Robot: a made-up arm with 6 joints. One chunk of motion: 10 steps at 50 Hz.
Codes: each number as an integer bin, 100 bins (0 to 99) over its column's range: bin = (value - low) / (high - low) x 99, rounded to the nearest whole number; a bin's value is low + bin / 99 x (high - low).
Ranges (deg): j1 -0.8..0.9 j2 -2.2..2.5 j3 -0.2..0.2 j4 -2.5..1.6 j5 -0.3..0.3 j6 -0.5..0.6
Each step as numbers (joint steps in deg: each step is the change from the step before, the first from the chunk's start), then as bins.
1 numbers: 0.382 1.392 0.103 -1.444 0.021 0.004
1 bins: 69 76 75 25 53 45
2 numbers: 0.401 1.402 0.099 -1.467 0.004 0.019
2 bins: 70 76 74 25 50 47
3 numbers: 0.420 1.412 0.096 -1.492 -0.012 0.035
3 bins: 71 76 73 24 48 48
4 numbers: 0.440 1.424 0.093 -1.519 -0.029 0.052
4 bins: 72 76 73 24 45 50
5 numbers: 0.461 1.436 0.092 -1.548 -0.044 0.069
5 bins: 73 77 72 23 42 51
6 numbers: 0.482 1.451 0.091 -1.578 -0.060 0.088
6 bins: 75 77 72 22 40 53
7 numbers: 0.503 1.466 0.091 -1.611 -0.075 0.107
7 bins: 76 77 72 21 37 55
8 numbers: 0.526 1.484 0.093 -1.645 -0.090 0.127
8 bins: 77 78 73 21 35 56
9 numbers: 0.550 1.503 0.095 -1.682 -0.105 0.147
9 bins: 79 78 73 20 32 58
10 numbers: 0.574 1.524 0.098 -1.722 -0.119 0.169
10 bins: 80 78 74 19 30 60
